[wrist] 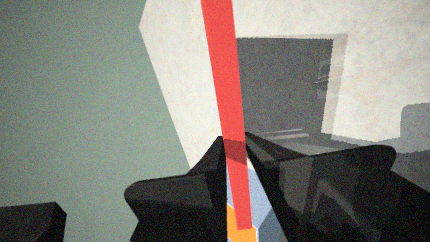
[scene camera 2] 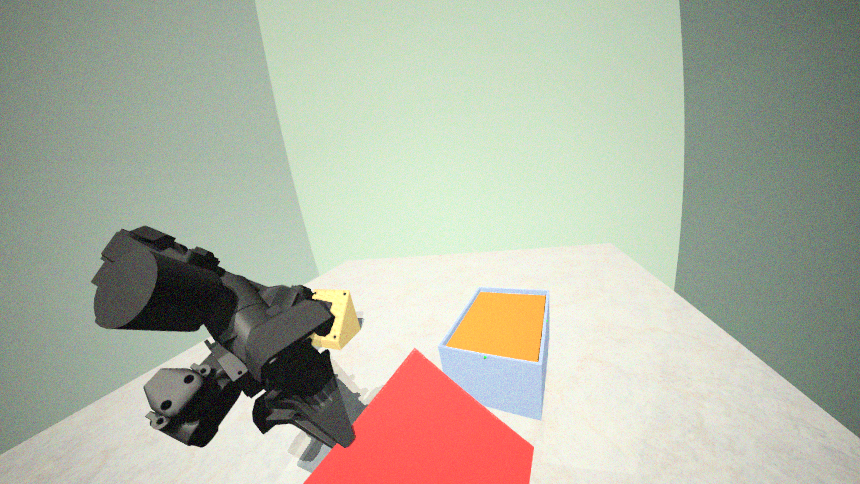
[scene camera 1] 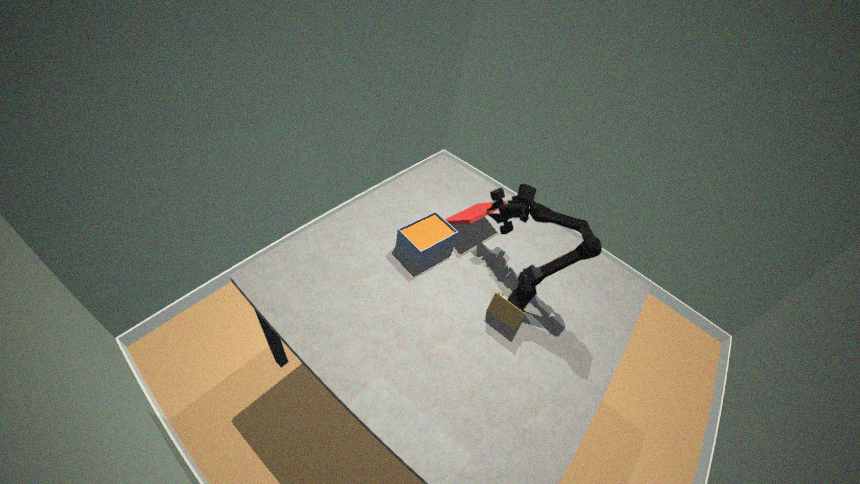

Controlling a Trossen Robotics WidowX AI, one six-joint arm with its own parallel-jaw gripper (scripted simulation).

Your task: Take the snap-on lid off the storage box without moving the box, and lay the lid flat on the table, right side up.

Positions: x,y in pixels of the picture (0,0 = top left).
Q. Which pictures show my gripper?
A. The wrist view, scene camera 2 and scene camera 1: all of them.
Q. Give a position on a red lid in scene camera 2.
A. At 421,419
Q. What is my gripper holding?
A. A red lid.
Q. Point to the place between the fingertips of my gripper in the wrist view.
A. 233,138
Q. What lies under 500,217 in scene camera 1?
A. My gripper.
